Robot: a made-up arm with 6 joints.
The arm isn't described. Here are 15 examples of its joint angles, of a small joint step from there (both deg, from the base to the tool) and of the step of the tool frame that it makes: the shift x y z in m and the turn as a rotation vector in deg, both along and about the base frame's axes.
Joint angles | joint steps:
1: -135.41 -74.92 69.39 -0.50 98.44 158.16 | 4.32 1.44 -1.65 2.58 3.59 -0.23
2: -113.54 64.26 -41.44 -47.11 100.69 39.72 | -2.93 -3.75 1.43 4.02 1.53 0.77
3: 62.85 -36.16 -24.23 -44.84 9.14 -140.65 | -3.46 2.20 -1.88 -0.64 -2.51 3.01
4: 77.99 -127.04 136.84 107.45 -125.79 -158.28 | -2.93 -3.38 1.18 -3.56 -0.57 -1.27
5: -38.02 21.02 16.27 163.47 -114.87 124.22 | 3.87 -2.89 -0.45 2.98 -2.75 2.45
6: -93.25 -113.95 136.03 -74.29 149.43 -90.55 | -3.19 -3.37 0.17 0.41 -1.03 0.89
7: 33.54 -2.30 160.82 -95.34 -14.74 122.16 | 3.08 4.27 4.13 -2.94 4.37 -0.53
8: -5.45 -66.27 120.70 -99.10 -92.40 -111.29 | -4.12 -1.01 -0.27 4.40 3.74 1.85
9: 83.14 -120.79 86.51 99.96 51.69 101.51 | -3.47 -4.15 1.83 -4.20 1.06 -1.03
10: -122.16 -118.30 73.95 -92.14 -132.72 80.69 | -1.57 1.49 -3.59 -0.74 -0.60 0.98
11: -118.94 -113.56 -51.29 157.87 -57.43 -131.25 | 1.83 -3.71 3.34 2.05 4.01 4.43
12: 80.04 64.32 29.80 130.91 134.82 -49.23 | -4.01 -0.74 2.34 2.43 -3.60 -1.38
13: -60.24 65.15 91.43 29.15 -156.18 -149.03 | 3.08 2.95 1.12 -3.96 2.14 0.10
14: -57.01 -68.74 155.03 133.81 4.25 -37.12 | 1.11 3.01 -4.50 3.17 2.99 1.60
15: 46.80 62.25 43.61 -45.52 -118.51 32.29 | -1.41 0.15 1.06 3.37 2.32 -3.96
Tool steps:
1: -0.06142 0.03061 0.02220 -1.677 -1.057 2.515
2: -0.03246 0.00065 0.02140 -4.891 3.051 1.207
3: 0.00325 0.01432 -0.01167 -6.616 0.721 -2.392
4: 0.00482 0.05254 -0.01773 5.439 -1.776 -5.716
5: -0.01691 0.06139 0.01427 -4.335 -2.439 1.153
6: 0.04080 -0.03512 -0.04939 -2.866 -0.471 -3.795
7: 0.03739 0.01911 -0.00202 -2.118 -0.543 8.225
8: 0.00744 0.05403 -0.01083 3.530 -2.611 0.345
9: -0.02231 0.06891 -0.06199 4.417 -4.410 -6.715
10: 0.01898 -0.01865 0.04126 4.343 -1.274 -2.367
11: -0.00243 0.02764 -0.03489 -1.719 1.008 -3.135
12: 0.06046 -0.00205 0.01951 3.678 -5.535 -4.979
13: 0.05143 -0.00377 -0.04932 1.628 -2.785 5.731
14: -0.02479 0.02479 0.05728 10.741 1.031 2.474
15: 0.02181 -0.01412 0.00711 -4.211 -4.584 -3.727
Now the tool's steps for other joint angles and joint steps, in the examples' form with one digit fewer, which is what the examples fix.
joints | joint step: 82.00 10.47 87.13 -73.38 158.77 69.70 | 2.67 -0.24 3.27 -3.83 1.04 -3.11
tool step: -0.0287 -0.0113 0.0126 4.91 0.33 3.42
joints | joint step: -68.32 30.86 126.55 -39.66 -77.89 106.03 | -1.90 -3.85 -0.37 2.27 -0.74 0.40
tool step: -0.0419 0.0525 0.0274 -3.10 -0.69 -4.33
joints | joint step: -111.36 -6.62 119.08 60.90 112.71 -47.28 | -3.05 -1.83 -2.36 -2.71 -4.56 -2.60
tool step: 0.0185 0.0116 0.0035 4.10 -2.98 -0.02
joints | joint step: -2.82 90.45 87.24 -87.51 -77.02 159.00 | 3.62 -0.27 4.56 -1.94 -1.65 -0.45
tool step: 0.0098 0.0675 0.0301 1.98 -4.38 5.23
